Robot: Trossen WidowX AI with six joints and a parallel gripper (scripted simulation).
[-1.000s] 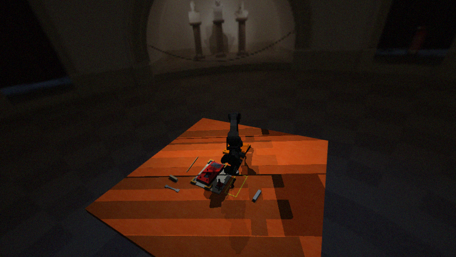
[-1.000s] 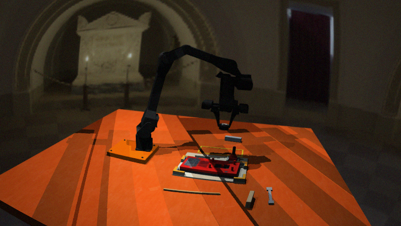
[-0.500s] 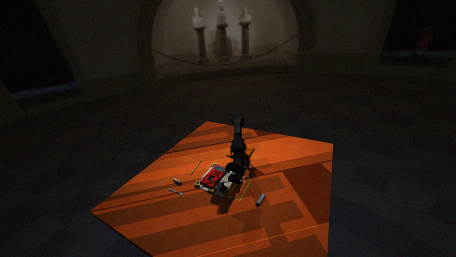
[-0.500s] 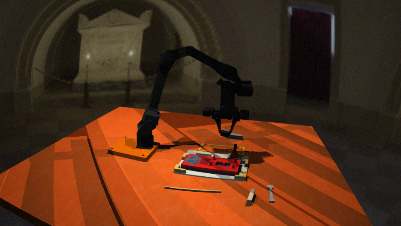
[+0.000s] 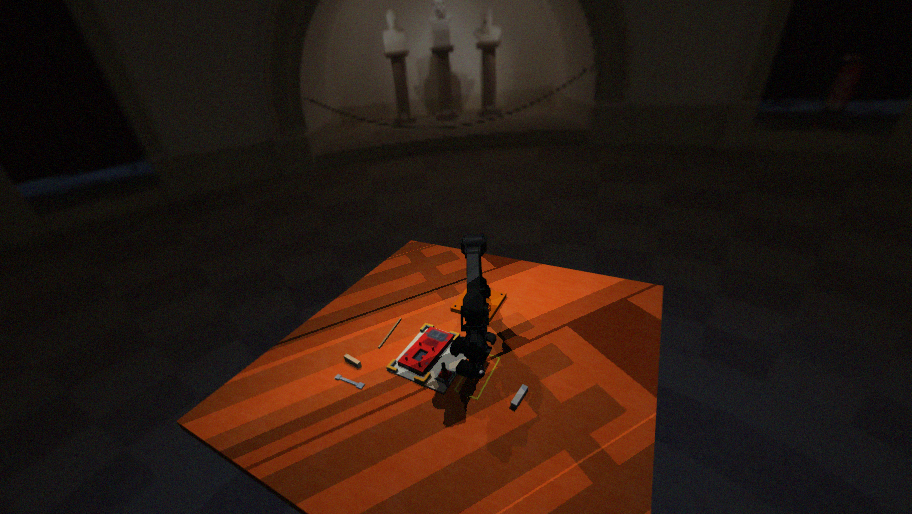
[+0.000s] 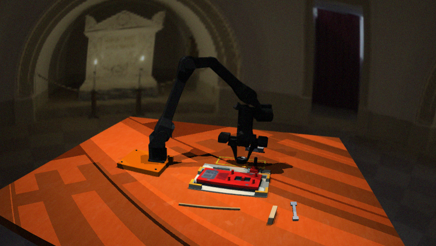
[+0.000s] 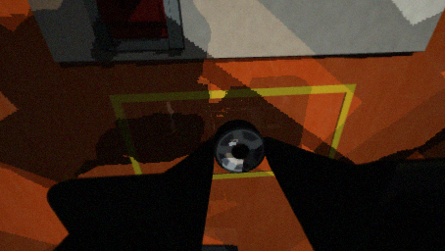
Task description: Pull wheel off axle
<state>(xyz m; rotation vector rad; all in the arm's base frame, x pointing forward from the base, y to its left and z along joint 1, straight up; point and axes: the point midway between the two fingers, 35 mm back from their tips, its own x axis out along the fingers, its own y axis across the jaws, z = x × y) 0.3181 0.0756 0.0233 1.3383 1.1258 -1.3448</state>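
Right now the wheel is right at my gripper tip. Round my gripper tip: small wrench: 41 cm to the right, 13 cm ahead, 1 cm below; then thin rod: 38 cm to the right, 12 cm behind.
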